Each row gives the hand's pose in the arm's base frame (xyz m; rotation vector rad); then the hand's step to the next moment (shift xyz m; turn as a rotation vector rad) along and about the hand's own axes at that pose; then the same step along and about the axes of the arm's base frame.
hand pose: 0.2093 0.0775 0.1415 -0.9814 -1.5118 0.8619
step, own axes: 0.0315 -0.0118 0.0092 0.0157 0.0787 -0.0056
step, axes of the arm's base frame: -0.0130 0.0241 0.0216 0.0149 0.0456 -0.0646
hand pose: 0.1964 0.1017 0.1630 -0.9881 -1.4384 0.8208
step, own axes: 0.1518 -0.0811 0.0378 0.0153 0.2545 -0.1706
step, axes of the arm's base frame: -0.0464 0.1083 0.1311 0.1993 0.1073 -0.2070
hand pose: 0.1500 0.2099 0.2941 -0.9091 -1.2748 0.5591
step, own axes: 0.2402 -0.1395 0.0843 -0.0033 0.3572 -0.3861
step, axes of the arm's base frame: -0.0420 0.1358 0.2531 0.4154 0.0923 -0.3092
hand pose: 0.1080 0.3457 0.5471 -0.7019 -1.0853 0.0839
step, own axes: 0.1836 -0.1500 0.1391 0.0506 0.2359 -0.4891
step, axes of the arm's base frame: -0.0667 0.0217 0.2658 0.4947 -0.0311 -0.2274
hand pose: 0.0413 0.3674 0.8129 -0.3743 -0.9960 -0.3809
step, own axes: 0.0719 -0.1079 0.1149 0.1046 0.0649 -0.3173
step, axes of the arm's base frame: -0.1000 -0.0500 0.1324 0.3145 -0.1069 -0.0743
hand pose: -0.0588 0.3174 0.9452 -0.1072 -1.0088 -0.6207
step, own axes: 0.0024 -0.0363 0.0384 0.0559 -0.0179 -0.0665
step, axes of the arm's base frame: -0.0475 -0.0171 0.0158 0.0620 -0.0632 0.0061
